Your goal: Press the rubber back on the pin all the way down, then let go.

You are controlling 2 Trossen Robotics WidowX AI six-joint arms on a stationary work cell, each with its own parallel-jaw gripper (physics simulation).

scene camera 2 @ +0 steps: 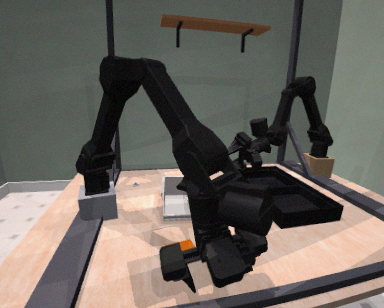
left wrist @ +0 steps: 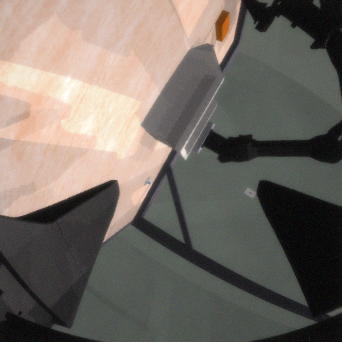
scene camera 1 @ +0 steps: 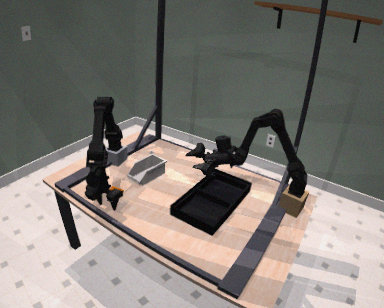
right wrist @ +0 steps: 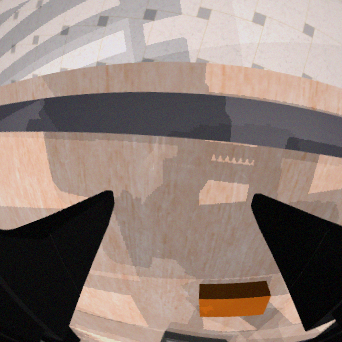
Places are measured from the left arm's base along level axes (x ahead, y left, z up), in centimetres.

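Where they show: left gripper, between the fingertips: (left wrist: 189,187) (scene camera 1: 189,161); right gripper, between the fingertips: (scene camera 1: 107,207) (right wrist: 184,199); left arm's base, origin of its link: (scene camera 2: 318,156) (scene camera 1: 296,192); right arm's base, origin of its link: (scene camera 2: 97,189) (left wrist: 206,137) (scene camera 1: 114,148).
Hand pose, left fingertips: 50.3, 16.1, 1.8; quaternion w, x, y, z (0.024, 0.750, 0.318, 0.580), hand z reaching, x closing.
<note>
Each offset is from my left fingertips to the top centre of the thing, as dx, dy, dz. "spot": to the spot under its first point.
An orange block {+16.7, +32.4, -9.6} (scene camera 1: 116,189) (scene camera 2: 187,245) (left wrist: 223,26) (right wrist: 234,306) lies on the table, partly hidden by the right gripper in both scene views. My right gripper (scene camera 1: 106,205) (right wrist: 184,199) is open and empty, low above the table; in the right wrist view the block lies below and right of the fingertips' midpoint. My left gripper (scene camera 1: 191,160) (left wrist: 189,187) is open and empty, raised near the black tray. A tiny bluish thing {+33.7, -6.5, -10.2} (scene camera 2: 135,184) (left wrist: 147,181) lies at the table's far side, too small to identify. I cannot make out a rubber or pin for certain.
A grey open bin {spot: +12.4, +10.0, -7.2} (scene camera 1: 156,171) (scene camera 2: 175,218) (left wrist: 182,100) stands between the arms. A black divided tray {-19.9, +5.3, -6.1} (scene camera 1: 192,223) (scene camera 2: 310,217) stands in front of the left arm. A dark rail (right wrist: 150,114) runs along the table's edge.
</note>
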